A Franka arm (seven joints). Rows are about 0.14 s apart.
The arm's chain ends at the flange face. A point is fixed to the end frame.
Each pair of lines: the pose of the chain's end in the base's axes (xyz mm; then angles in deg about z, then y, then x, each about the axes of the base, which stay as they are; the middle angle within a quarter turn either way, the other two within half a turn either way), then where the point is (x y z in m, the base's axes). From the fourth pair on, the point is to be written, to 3 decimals.
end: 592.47 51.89 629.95 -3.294 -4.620 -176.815
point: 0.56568 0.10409 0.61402
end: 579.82 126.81 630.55 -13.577 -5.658 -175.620
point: 0.54400 0.17393 0.61665
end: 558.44 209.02 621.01 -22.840 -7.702 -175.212
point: 0.51513 0.25001 0.60916
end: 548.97 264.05 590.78 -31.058 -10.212 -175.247
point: 0.500 0.299 0.581
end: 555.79 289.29 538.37 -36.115 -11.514 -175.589
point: 0.504 0.319 0.530
